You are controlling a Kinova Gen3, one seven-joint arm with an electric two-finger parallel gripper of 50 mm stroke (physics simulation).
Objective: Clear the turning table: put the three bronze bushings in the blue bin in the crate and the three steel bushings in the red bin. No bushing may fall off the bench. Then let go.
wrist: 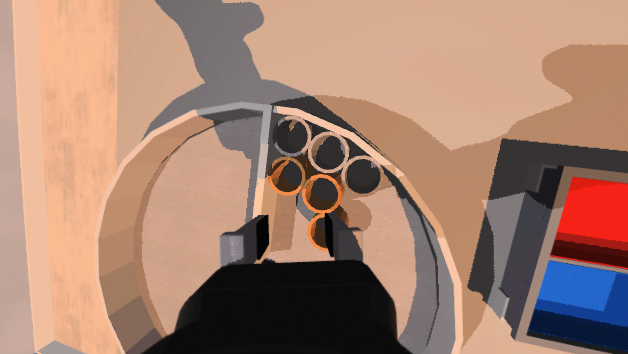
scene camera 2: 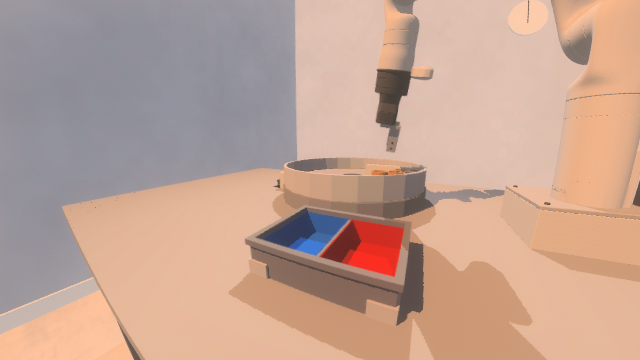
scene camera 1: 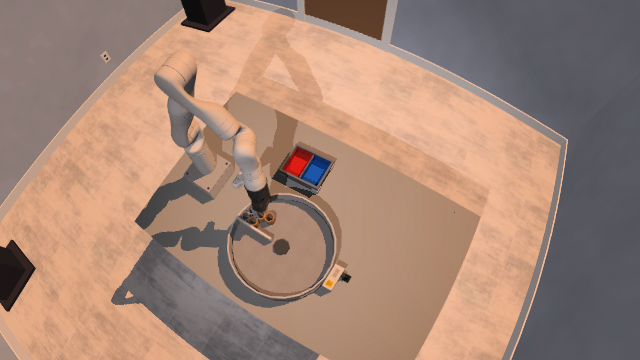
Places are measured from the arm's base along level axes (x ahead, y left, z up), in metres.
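Pixels of known places: gripper, fingertip midpoint: [wrist: 297,228] [scene camera 2: 390,148] [scene camera 1: 259,212]; arm's base, origin of the base link: [scene camera 2: 583,200] [scene camera 1: 206,165].
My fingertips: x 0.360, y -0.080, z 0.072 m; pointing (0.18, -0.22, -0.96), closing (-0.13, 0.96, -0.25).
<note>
Ahead of a thing's pixels: the offset from my fingertips to its middle. "pt": to the spot under its first point.
In the wrist view, three steel bushings {0.066 m back, 0.029 m right, 0.077 m down} [wrist: 292,154] {0.055 m back, 0.008 m left, 0.077 m down} [wrist: 328,171] {0.037 m back, 0.042 m left, 0.077 m down} [wrist: 362,193] stand upright along the turning table's rim. Three bronze bushings {0.027 m back, 0.030 m right, 0.077 m down} [wrist: 287,193] {0.015 m back, 0.006 m left, 0.077 m down} [wrist: 322,211] {0.023 m ahead, 0.015 m left, 0.077 m down} [wrist: 309,231] stand beside them; the right finger partly covers the nearest one. All are on the turning table [scene camera 1: 332,220] [scene camera 2: 350,187]. My gripper [scene camera 2: 391,150] [wrist: 297,228] is open and empty, above the table's wall height; scene camera 1 hides its fingertips. The blue bin [scene camera 1: 315,171] [scene camera 2: 310,245] and red bin [scene camera 1: 298,162] [scene camera 2: 372,257] show no bushing in their visible parts.
A straight guide bar {pt 0.003 m back, 0.060 m right, 0.066 m down} [scene camera 1: 254,230] [wrist: 265,135] crosses the turning table from its rim, left of the bushings in the wrist view. The crate {pt 0.015 m ahead, 0.369 m left, 0.131 m down} [scene camera 2: 320,285] stands beside the turning table. A small control box {pt 0.357 m ahead, 0.071 m right, 0.091 m down} [scene camera 1: 334,278] sits at the table's outer wall.
</note>
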